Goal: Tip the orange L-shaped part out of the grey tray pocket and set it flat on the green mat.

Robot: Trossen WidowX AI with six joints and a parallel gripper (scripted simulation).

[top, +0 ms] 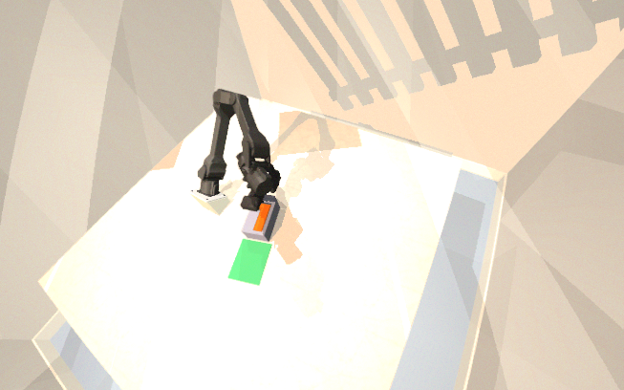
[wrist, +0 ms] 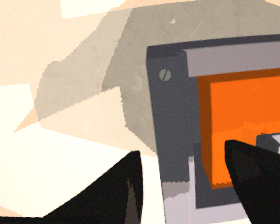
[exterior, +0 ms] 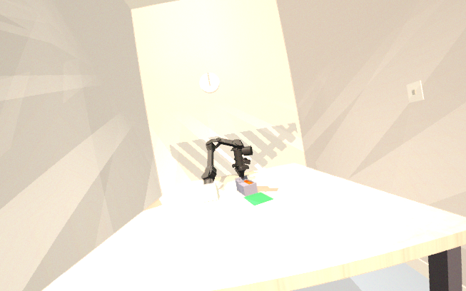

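Right now my gripper tip is 60 mm to the left of the orange L-shaped part, 30 mm above it and 10 mm short of it. Round my gripper tip: green mat 220 mm to the right, 90 mm below, 40 mm ahead.
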